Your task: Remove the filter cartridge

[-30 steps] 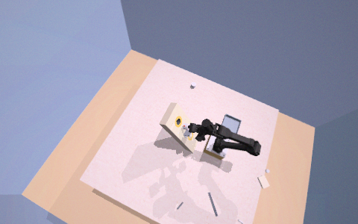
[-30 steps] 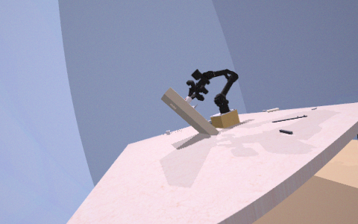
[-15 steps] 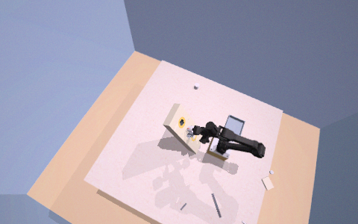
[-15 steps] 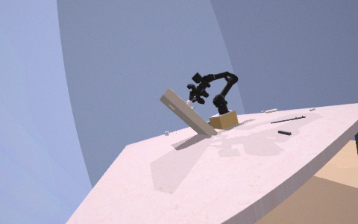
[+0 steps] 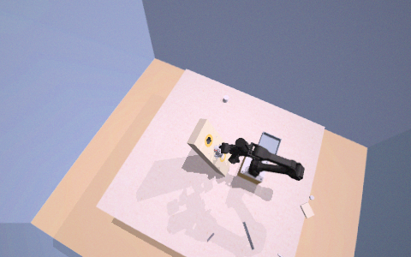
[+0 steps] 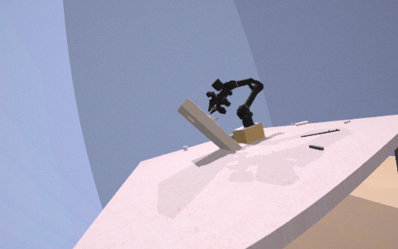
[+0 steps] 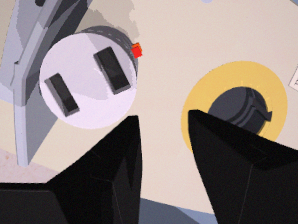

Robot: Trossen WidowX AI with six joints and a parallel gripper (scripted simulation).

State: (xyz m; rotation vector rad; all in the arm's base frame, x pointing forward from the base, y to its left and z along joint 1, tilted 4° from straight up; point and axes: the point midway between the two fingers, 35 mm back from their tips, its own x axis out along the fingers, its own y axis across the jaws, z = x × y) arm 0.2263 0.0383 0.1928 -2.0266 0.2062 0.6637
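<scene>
Right now my gripper tip is 50 mm above the round pale filter cartridge. Round my gripper tip: beige block (720 mm behind, 50 mm to the right, 250 mm below); short dark piece (250 mm behind, 450 mm to the left, 260 mm below); grey-blue tray (280 mm behind, 330 mm to the right, 250 mm below).
</scene>
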